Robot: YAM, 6 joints.
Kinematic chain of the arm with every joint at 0, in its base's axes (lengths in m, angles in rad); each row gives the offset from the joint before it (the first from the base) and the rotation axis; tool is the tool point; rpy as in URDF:
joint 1: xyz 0 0 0.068 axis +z
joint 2: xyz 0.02 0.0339 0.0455 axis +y
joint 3: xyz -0.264 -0.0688 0 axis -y
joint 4: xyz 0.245 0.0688 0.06 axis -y
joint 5: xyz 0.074 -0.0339 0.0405 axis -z
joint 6: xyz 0.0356 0 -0.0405 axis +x
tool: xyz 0 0 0 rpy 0 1.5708 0
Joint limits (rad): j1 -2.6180..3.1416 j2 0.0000..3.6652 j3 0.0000..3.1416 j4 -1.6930..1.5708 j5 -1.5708..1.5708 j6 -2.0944..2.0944
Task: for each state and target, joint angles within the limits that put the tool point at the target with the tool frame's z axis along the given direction. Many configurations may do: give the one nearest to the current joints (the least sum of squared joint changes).
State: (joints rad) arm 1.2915 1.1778 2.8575 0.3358 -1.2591 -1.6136
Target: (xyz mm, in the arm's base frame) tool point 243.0 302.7 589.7 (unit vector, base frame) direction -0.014 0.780 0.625
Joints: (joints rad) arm 0.8459 1.9490 2.3662 0.4102 -0.5561 -1.6136
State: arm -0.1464 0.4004 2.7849 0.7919 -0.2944 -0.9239
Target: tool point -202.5 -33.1 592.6 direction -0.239 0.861 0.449
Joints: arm 0.3175 0.5467 1.8993 0.1255 -1.1030 -0.9239
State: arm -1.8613 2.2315 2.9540 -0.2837 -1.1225 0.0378
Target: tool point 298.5 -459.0 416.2 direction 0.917 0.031 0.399
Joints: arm -1.0468 2.7158 3.0136 0.4480 -0.9425 0.0378
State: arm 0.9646 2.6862 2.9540 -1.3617 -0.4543 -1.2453
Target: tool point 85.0 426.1 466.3 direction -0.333 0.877 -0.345
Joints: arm 1.3302 2.0743 2.5421 -0.8879 -0.5617 -1.2453
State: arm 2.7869 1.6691 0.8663 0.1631 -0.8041 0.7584
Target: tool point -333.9 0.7 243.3 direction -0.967 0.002 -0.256
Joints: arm 3.1395 1.4902 0.8194 0.4120 0.0000 0.7584
